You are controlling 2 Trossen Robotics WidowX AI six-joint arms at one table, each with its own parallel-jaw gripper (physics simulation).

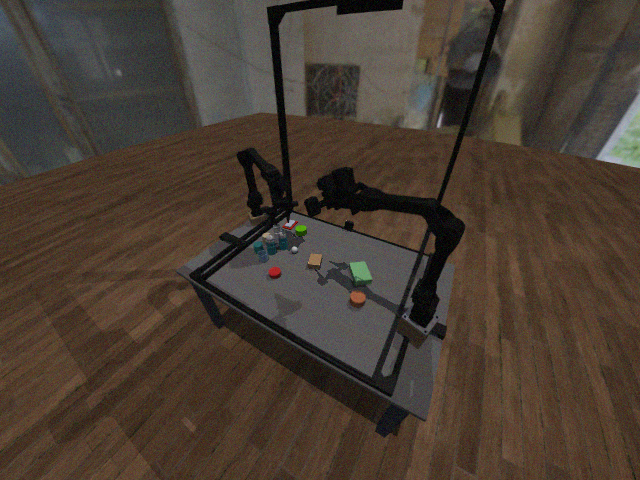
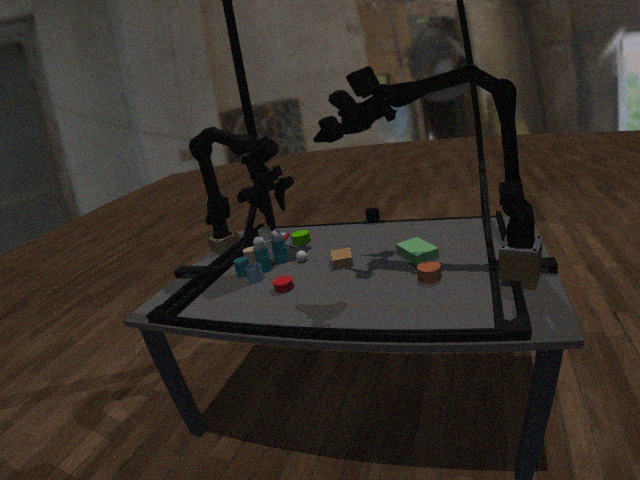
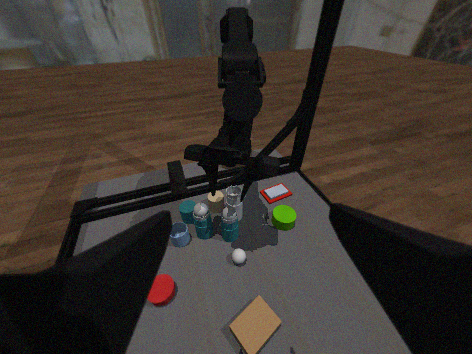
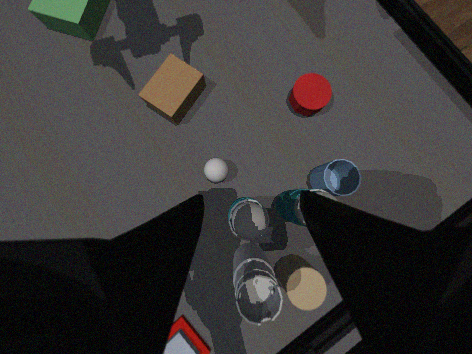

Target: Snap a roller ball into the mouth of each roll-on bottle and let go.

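Pixels of known places: left gripper, fingertip midpoint: [image 2: 324, 137] [image 3: 250, 214]; right gripper, fingertip midpoint: [image 1: 282, 224] [image 2: 275, 213] [image 3: 227, 198] [image 4: 251, 199]; left arm's base, link origin: [image 1: 420, 317] [image 2: 521, 242]; right arm's base, link origin: [image 1: 256, 213] [image 2: 222, 235].
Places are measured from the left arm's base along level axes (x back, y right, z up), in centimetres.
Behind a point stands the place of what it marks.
Note:
Two teal bottles stand together; one [image 3: 203, 227] {x -74.1, y -14.6, z -4.9 cm} [image 2: 263, 260] {x -74.5, y -16.4, z -6.0 cm} has a pale ball [image 3: 201, 209] {x -75.2, y -14.6, z 0.7 cm} in its mouth, and the other [image 3: 230, 231] {x -73.0, y -7.8, z -5.4 cm} [image 2: 280, 253] {x -73.4, y -9.6, z -6.5 cm} has a greyish ball [image 4: 251, 220] {x -75.0, y -8.1, z 0.8 cm} in its mouth. A clear bottle-like thing [image 3: 233, 197] {x -79.9, y -6.8, z -0.4 cm} [image 4: 258, 300] {x -83.4, y -6.4, z -2.5 cm} stands behind them; I cannot tell what its mouth holds. A loose white ball [image 1: 294, 250] {x -66.8, y -6.8, z -7.7 cm} [image 2: 301, 256] {x -66.9, y -7.1, z -7.9 cm} [image 3: 238, 256] {x -67.1, y -6.0, z -6.9 cm} [image 4: 216, 170] {x -68.4, y -6.0, z -6.7 cm} lies on the table. My right gripper [image 4: 251, 199] {x -73.0, y -8.2, z 6.6 cm} [image 3: 227, 198] {x -73.0, y -8.2, z 6.6 cm} is open and empty above the bottles. My left gripper [image 3: 250, 214] {x -50.8, y -5.9, z 28.7 cm} is open and empty, high above the table.
A blue cup [image 4: 342, 177] {x -74.5, y -23.5, z -9.4 cm}, a teal cylinder [image 3: 188, 212] {x -79.3, y -19.3, z -5.2 cm} and a beige cylinder [image 4: 306, 288] {x -85.3, y -12.1, z -5.2 cm} stand near the bottles. A green cylinder [image 3: 284, 217] {x -77.9, y 7.1, z -6.7 cm}, red-edged flat piece [image 3: 276, 192] {x -89.7, y 7.4, z -8.8 cm}, red disc [image 4: 311, 93] {x -61.4, y -22.6, z -7.6 cm}, wooden block [image 4: 171, 86] {x -54.6, y -3.3, z -7.2 cm}, green block [image 2: 416, 249] {x -32.7, y 4.9, z -7.2 cm} and orange cylinder [image 2: 429, 271] {x -23.0, y -8.2, z -6.7 cm} lie around.

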